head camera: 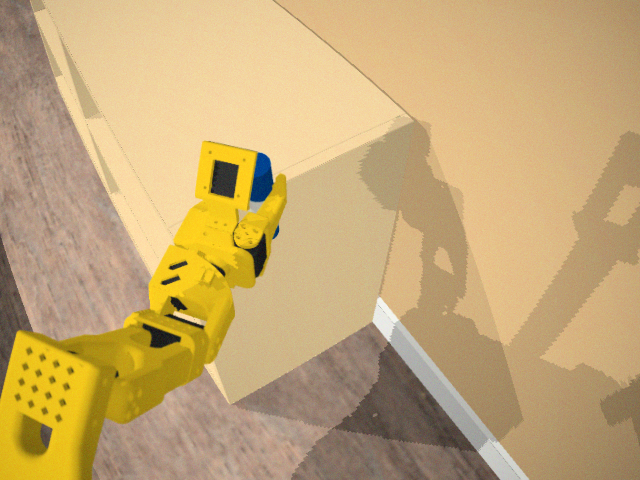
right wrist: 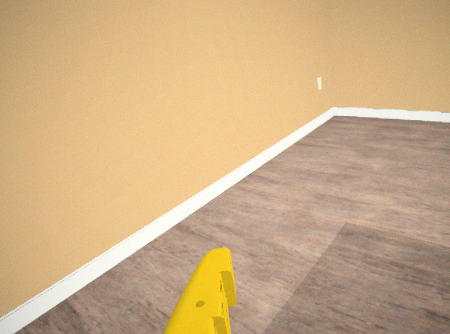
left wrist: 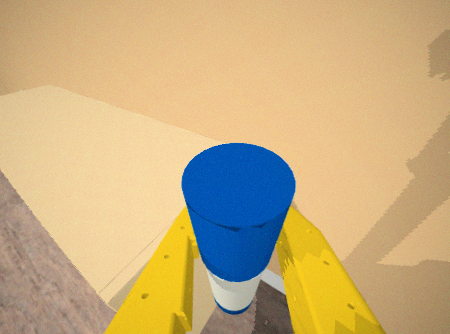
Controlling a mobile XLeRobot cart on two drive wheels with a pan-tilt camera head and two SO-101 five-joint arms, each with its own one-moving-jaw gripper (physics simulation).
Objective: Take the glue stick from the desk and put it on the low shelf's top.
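Frame: origin at the left arm's base, x ahead, y left, z up, level; centimetres.
Seen in the pictures: left hand, its tool point: (left wrist: pixel 203 210); right hand, its tool point: (right wrist: pixel 232 268).
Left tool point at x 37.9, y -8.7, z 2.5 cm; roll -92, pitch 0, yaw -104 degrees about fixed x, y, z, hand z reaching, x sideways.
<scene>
A point is followed by its place in that frame.
The blue and white glue stick (head camera: pixel 262 178) @(x 35.2, y -10.1, z 5.1 cm) (left wrist: pixel 237 190) is roughly upright, its blue end toward the left wrist camera. My left gripper (head camera: pixel 267 189) @(x 37.9, y -8.7, z 2.5 cm) (left wrist: pixel 239 220) @(x 37.9, y -8.7, z 2.5 cm) is shut on it, with a jaw on each side. In the head view they overlap the near end edge of the low shelf (head camera: pixel 206 77) @(x 73.2, y 4.4, z -16.4 cm) (left wrist: pixel 100 165) @(x 72.4, y 7.5, z -16.4 cm). In the left wrist view the stick's lower end shows against floor, to the right of the shelf top's near edge. Its height above the top is unclear. My right gripper (right wrist: pixel 220 256) shows one notched jaw, so it is fully open. The desk does not show.
A tan wall (head camera: pixel 516 77) @(x 56.4, y -35.5, z 1.2 cm) (left wrist: pixel 250 60) @(x 69.2, y -25.7, z 2.6 cm) (right wrist: pixel 125 100) @(x -173.7, y -42.4, z -4.1 cm) runs along the shelf's far side, with arm shadows on it. A white baseboard (head camera: pixel 439 384) @(x 48.3, y -40.0, z -70.3 cm) (right wrist: pixel 200 198) @(x -192.7, y -15.5, z -71.9 cm) meets the wood floor (head camera: pixel 289 382) @(x 50.1, y -9.4, z -77.5 cm) (right wrist: pixel 310 175) @(x -199.2, y 59.8, z -77.4 cm). The shelf's open compartments face left in the head view.
</scene>
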